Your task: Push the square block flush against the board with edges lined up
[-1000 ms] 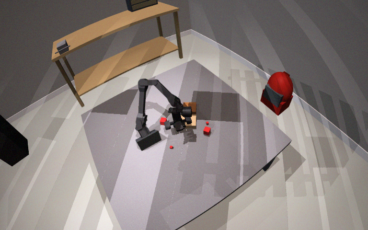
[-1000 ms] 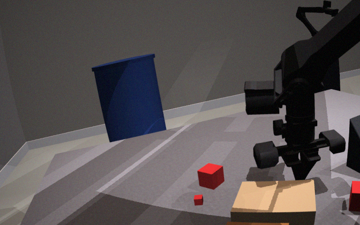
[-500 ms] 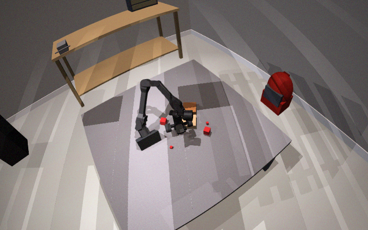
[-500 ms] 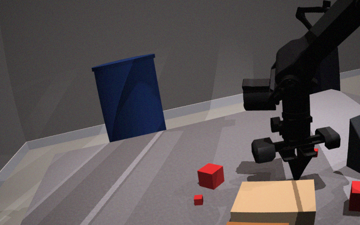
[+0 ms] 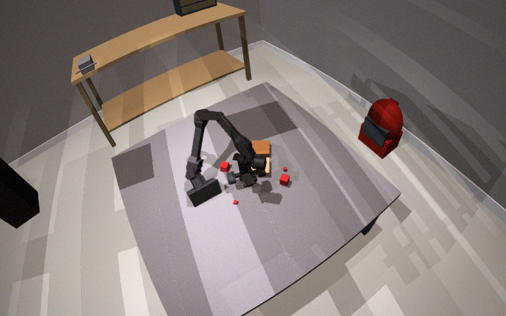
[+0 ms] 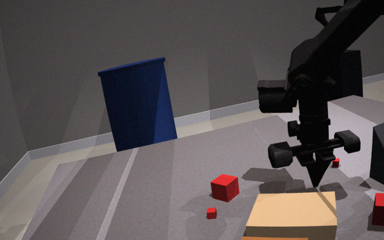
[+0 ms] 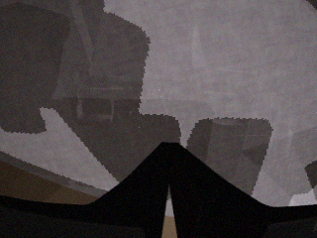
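Right now the tan board is 10 cm ahead of my gripper tip, 6 cm to the left of it and 1 cm above it. Also, from my gripper tip: orange square block: 20 cm ahead, 14 cm to the left, 1 cm above.
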